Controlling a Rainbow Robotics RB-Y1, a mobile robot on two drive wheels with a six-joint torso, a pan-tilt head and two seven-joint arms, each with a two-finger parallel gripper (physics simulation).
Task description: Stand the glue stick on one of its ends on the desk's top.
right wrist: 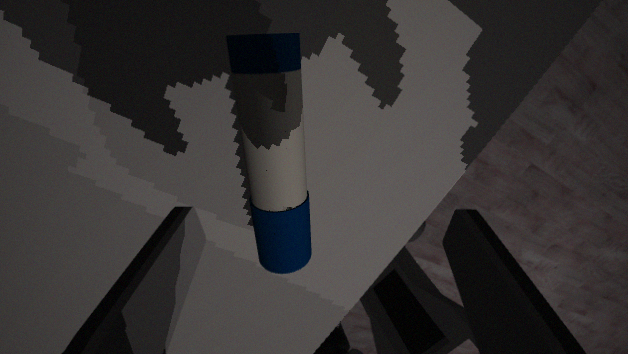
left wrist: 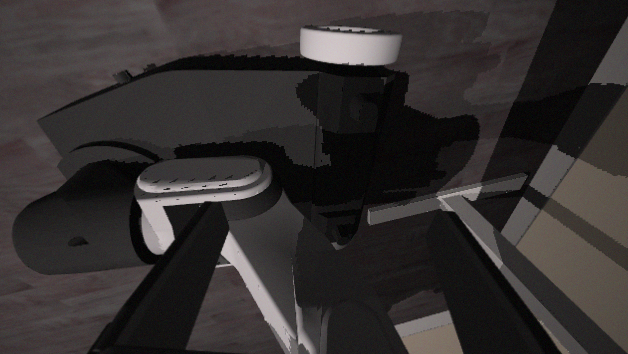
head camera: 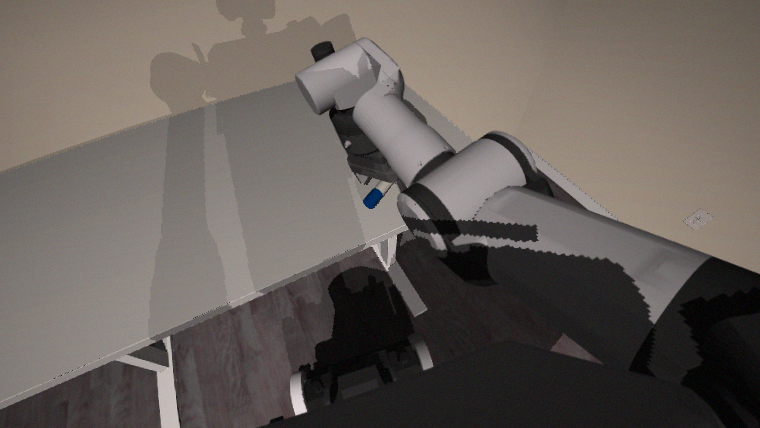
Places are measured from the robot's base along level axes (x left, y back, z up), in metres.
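Pixels of known places: left gripper, fingertip midpoint: (left wrist: 326, 219); right gripper, fingertip midpoint: (right wrist: 322, 224) (head camera: 384, 186).
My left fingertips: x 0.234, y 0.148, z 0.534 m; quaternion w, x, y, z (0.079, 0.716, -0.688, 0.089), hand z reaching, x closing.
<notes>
Behind a point stands the place of what it marks.
The glue stick (head camera: 373, 196) @(y -0.215, x -0.137, z 0.979 m) (right wrist: 276, 170) @(y -0.247, x -0.166, z 0.979 m), white with a blue cap at each end, lies on its side on the pale grey desk (head camera: 297, 175) @(y -0.367, x 0.017, z 0.951 m) (right wrist: 380, 185) @(y -0.185, x -0.182, z 0.951 m), near the desk's right end. In the head camera, the arm and gripper partly hide its far end. My right gripper (head camera: 379, 178) @(y -0.222, x -0.163, z 0.994 m) (right wrist: 322, 224) @(y -0.222, x -0.163, z 0.994 m) is open and empty above the desk, close to the glue stick. In the right wrist view, the glue stick shows between the two fingers, nearer the left finger, and reaches up beyond the fingertips. My left gripper (left wrist: 326, 219) @(y 0.148, x 0.234, z 0.534 m) is open and empty; it does not show in the head camera.
The desk's front edge (head camera: 313, 272) runs diagonally, with white legs (head camera: 168, 393) below it. A beige wall (head camera: 585, 106) @(y -0.866, x -1.695, z 0.578 m) stands behind the desk. My base with a white wheel (left wrist: 350, 47) stands on the wood floor (head camera: 223, 361) @(y -0.265, x 0.638, z 0.001 m). Arm shadows cross the desk.
</notes>
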